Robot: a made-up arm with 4 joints. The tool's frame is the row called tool. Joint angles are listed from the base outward.
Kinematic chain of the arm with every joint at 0, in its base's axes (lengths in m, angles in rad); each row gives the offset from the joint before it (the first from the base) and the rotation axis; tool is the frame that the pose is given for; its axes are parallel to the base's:
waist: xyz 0 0 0.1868 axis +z
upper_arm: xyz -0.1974 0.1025 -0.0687 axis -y
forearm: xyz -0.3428 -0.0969 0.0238 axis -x
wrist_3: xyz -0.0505 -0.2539 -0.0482 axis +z
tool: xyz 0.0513 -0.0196 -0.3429
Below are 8 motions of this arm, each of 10 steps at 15 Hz.
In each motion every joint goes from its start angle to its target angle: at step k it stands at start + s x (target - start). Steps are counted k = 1, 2, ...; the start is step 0. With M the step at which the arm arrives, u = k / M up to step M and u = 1 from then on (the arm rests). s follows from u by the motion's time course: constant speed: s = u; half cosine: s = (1 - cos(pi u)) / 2; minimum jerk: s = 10 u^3 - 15 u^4 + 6 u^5.
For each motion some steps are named. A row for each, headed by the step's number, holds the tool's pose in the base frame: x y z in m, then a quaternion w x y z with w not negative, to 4 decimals.
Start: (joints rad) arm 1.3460 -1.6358 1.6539 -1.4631
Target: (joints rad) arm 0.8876 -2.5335 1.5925 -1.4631
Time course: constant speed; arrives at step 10
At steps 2, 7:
2: 0.4220 0.1230 0.4266 0.4774 -0.6199 -0.3273 0.5298
7: 0.4896 0.0879 0.2100 0.4291 -0.6923 -0.0889 0.5733

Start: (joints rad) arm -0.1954 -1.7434 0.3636 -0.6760
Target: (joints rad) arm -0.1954 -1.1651 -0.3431 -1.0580
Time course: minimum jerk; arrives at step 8
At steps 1, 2, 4, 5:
1: -0.4469 -0.3318 0.5180 0.6335 -0.2909 0.7012 -0.1497
2: -0.4877 -0.3073 0.5129 0.6394 -0.2829 0.6884 -0.1930
4: -0.6503 -0.1813 0.4483 0.6459 -0.2227 0.6263 -0.3755
5: -0.7197 -0.1024 0.3865 0.6356 -0.1723 0.5913 -0.4655

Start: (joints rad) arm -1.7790 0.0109 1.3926 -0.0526
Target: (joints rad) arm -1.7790 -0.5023 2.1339 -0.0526
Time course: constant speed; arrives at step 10
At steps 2, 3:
2: -0.2791 0.5829 0.4365 0.4620 -0.4272 0.5501 -0.5490
3: -0.2632 0.5583 0.4808 0.4610 -0.4309 0.5798 -0.5154

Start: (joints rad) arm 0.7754 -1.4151 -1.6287 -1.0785
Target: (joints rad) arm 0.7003 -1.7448 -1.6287 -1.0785
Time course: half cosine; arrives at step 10
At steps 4, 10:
4: -0.6295 -0.0204 0.4932 0.4062 -0.0557 0.7058 -0.5777
10: -0.5634 0.0664 0.5439 0.3287 -0.1137 0.6943 -0.6300

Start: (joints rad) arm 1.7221 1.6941 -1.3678 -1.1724
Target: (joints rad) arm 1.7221 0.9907 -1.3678 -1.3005
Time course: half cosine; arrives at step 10
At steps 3, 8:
3: -0.3455 0.1006 -0.2825 0.4208 0.5885 0.3891 0.5702
8: -0.3105 -0.1295 -0.4039 0.5849 0.4261 0.5187 0.4554

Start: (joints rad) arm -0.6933 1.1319 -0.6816 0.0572
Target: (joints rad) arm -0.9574 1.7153 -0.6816 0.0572
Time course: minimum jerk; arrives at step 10
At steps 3, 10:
3: 0.1109 -0.0440 -0.3547 0.7907 0.0423 -0.6061 -0.0752
10: 0.2055 -0.2190 -0.1545 0.6652 -0.1552 -0.7293 -0.0406

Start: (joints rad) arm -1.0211 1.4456 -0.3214 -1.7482
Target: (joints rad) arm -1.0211 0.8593 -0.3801 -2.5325
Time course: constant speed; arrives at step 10
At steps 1, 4, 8, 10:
1: -0.0455 -0.2155 -0.3809 0.2141 0.3625 -0.5311 -0.7353
4: -0.0819 -0.1247 -0.4445 0.1213 0.4012 -0.4164 -0.8068
8: -0.1366 0.0115 -0.4961 0.0252 -0.4150 0.2580 0.8721
10: -0.1650 0.0829 -0.5065 0.1056 -0.4055 0.1799 0.8900

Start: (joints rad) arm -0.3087 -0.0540 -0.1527 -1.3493
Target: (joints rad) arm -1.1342 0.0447 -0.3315 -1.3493
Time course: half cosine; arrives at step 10
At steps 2, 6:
2: -0.6586 0.0181 -0.2774 0.6421 0.0649 0.0589 -0.7616
6: -0.5330 0.3221 -0.3214 0.4509 0.1316 0.0282 -0.8824

